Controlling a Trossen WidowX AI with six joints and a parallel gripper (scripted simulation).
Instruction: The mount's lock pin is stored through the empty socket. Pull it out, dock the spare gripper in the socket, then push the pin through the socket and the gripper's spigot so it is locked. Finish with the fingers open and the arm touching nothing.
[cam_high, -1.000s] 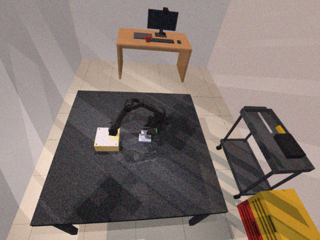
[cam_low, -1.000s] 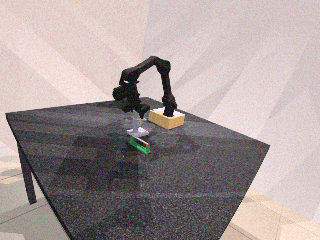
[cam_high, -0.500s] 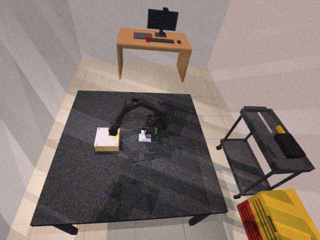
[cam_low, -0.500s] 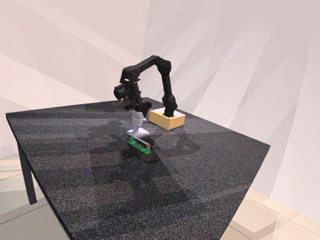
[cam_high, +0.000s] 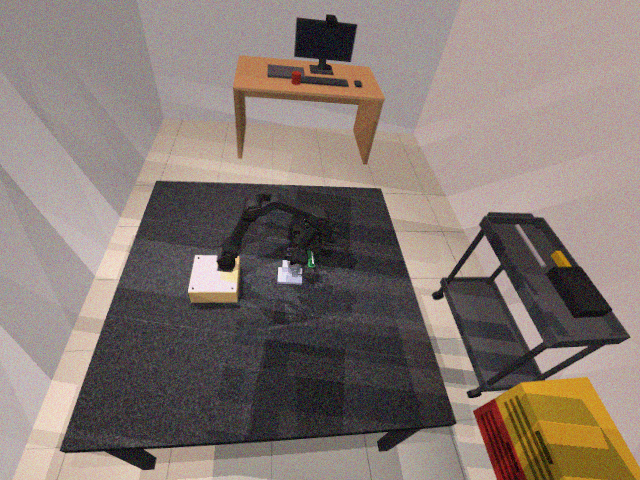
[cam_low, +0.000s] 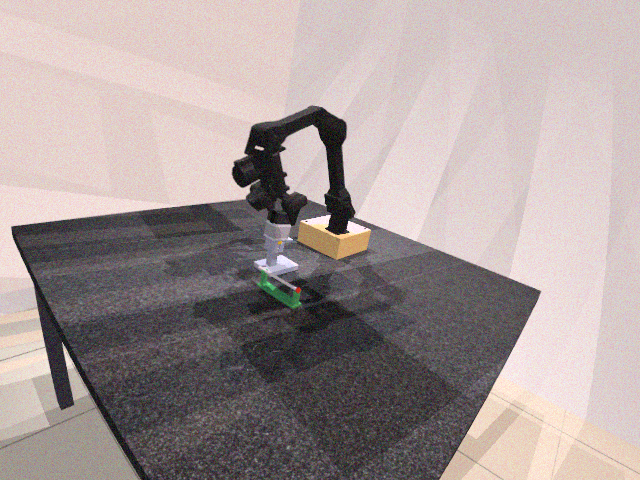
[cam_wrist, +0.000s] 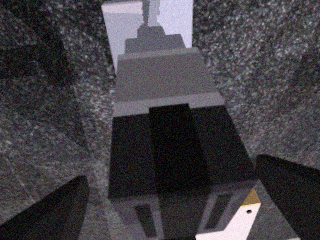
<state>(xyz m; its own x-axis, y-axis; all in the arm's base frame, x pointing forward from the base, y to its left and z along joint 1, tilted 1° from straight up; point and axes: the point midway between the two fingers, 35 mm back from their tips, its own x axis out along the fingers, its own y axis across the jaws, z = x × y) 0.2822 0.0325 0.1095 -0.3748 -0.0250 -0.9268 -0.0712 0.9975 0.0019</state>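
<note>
The spare gripper is 20 mm ahead of my gripper tip and 30 mm below it. Also, from my gripper tip: grey mount (10 mm ahead, 100 mm below); then green cradle (90 mm ahead, 140 mm to the left, 130 mm below).
</note>
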